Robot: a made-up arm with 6 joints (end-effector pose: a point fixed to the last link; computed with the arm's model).
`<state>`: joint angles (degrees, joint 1 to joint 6).
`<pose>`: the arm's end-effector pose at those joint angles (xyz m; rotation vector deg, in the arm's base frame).
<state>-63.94 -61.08 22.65 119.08 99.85 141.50</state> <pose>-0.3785 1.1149 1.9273 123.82 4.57 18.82</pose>
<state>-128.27 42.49 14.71 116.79 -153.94 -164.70</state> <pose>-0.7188 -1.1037 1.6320 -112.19 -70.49 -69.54</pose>
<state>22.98 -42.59 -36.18 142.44 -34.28 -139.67</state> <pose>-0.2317 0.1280 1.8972 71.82 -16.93 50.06</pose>
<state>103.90 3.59 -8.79 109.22 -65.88 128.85</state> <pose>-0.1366 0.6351 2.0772 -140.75 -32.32 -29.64</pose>
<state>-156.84 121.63 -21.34 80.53 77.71 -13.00</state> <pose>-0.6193 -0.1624 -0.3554 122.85 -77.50 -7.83</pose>
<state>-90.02 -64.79 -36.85 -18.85 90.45 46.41</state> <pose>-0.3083 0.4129 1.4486 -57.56 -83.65 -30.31</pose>
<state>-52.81 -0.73 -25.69 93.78 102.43 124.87</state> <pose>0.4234 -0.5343 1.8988 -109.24 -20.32 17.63</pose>
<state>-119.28 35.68 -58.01 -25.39 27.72 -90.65</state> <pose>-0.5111 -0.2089 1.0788 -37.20 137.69 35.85</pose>
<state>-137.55 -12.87 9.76 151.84 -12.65 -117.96</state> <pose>0.0251 -0.3135 2.2404 -2.04 -47.43 -102.05</pose>
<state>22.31 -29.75 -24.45 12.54 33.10 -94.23</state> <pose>0.1988 -0.3244 1.8460 149.43 17.08 97.09</pose>
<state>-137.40 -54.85 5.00 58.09 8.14 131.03</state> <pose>0.4113 0.7576 2.0307 59.82 -84.93 110.36</pose>
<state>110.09 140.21 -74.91 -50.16 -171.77 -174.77</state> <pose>0.1490 0.4815 0.4781 -120.34 -123.91 34.53</pose>
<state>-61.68 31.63 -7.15 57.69 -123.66 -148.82</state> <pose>0.3362 -1.1259 1.6073 -6.02 -114.47 -119.58</pose>
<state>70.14 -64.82 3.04 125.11 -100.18 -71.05</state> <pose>-0.4367 -0.9301 1.8644 107.38 -62.46 6.33</pose>
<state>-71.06 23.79 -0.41 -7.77 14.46 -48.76</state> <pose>-0.0177 -0.9979 1.4981 107.32 -78.93 -13.48</pose>
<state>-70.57 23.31 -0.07 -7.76 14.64 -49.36</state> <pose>-0.0109 -0.9941 1.5092 107.24 -79.06 -11.94</pose>
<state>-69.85 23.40 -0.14 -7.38 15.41 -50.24</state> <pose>0.0015 -0.9961 1.5093 107.53 -78.82 -10.69</pose>
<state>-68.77 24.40 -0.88 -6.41 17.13 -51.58</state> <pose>0.0231 -1.0073 1.4918 108.45 -78.00 -9.91</pose>
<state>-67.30 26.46 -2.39 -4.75 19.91 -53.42</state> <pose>0.0556 -1.0274 1.4533 110.17 -76.40 -9.68</pose>
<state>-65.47 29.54 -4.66 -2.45 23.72 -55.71</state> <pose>0.0986 -1.0528 1.3935 112.76 -73.91 -9.88</pose>
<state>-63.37 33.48 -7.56 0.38 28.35 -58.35</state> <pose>0.1500 -1.0780 1.3148 116.26 -70.49 -10.38</pose>
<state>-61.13 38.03 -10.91 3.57 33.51 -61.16</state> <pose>0.2055 -1.0973 1.2216 120.60 -66.25 -11.04</pose>
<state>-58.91 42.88 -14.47 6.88 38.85 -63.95</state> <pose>0.2596 -1.1070 1.1205 125.57 -61.52 -11.80</pose>
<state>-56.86 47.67 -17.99 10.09 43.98 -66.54</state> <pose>0.3069 -1.1060 1.0198 130.82 -56.71 -12.63</pose>
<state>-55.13 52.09 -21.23 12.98 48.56 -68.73</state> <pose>0.3435 -1.0965 0.9270 135.90 -52.26 -13.61</pose>
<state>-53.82 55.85 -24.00 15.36 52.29 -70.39</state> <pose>0.3677 -1.0824 0.8486 140.33 -48.56 -14.75</pose>
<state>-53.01 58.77 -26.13 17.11 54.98 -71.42</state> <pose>0.3798 -1.0687 0.7886 143.69 -45.84 -16.02</pose>
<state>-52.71 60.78 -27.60 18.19 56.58 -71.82</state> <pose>0.3815 -1.0586 0.7478 145.81 -44.14 -17.39</pose>
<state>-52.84 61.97 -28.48 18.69 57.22 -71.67</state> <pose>0.3757 -1.0532 0.7239 146.78 -43.29 -18.78</pose>
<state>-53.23 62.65 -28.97 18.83 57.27 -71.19</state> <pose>0.3659 -1.0513 0.7104 147.01 -42.95 -20.16</pose>
